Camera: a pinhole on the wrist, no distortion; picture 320 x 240 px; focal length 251.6 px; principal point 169.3 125.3 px. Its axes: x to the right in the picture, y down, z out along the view. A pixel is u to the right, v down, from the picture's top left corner.
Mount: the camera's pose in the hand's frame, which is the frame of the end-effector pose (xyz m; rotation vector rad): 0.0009 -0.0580 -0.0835 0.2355 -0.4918 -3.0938
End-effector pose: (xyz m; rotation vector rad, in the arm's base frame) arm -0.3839 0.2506 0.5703 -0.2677 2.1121 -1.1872
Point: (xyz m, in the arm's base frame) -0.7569 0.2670 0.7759
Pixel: behind the camera
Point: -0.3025 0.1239 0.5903
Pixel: 141.3 230.7
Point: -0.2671 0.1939 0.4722
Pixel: 146.9 81.0
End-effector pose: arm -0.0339 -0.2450 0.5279 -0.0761 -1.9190 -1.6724
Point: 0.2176 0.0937 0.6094
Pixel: 308.4 8.4
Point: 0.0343 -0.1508 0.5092
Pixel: 271.4 71.7
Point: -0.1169 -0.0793 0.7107
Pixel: 51.6 14.2
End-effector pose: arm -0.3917 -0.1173 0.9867 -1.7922 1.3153 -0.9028
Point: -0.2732 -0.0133 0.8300
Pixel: 207.8 106.4
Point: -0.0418 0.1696 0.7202
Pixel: 231.0 174.9
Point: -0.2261 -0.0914 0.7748
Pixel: 141.2 91.7
